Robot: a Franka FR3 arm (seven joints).
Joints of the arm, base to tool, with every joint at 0 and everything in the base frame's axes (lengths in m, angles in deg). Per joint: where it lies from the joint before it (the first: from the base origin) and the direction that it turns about. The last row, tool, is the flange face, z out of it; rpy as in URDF.
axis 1: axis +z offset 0 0 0.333
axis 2: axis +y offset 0 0 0
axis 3: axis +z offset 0 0 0.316
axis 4: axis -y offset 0.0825 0 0
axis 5: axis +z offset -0.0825 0 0.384
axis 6: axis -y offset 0 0 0
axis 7: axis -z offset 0.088 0 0
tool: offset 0 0 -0.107 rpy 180 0 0
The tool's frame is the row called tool.
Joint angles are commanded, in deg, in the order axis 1, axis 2, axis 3, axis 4, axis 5, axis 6, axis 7. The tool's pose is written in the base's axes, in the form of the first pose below.
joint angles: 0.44, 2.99, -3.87, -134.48, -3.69, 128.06, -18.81
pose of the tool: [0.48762 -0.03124 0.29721], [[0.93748 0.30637 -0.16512], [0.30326 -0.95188 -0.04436], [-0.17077 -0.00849 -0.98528]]
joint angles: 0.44, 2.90, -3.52, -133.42, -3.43, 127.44, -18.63
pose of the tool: [0.49290 -0.02846 0.30448], [[0.93929 0.30574 -0.15574], [0.30289 -0.95209 -0.04227], [-0.16120 -0.00746 -0.98689]]
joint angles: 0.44, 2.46, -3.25, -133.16, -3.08, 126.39, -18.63
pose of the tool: [0.49258 -0.02604 0.30876], [[0.93847 0.30525 -0.16154], [0.30320 -0.95218 -0.03779], [-0.16535 -0.01352 -0.98614]]
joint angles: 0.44, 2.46, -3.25, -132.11, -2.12, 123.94, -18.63
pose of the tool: [0.49355 -0.02572 0.31312], [[0.93827 0.29203 -0.18540], [0.29276 -0.95588 -0.02403], [-0.18424 -0.03173 -0.98237]]
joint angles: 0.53, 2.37, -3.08, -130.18, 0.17, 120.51, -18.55
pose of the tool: [0.49743 -0.02201 0.32345], [[0.94098 0.26677 -0.20831], [0.27471 -0.96148 0.00965], [-0.19771 -0.06631 -0.97802]]
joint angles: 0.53, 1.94, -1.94, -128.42, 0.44, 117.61, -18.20
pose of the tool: [0.50126 -0.01191 0.33644], [[0.93541 0.27643 -0.22046], [0.28579 -0.95823 0.01111], [-0.20817 -0.07340 -0.97533]]
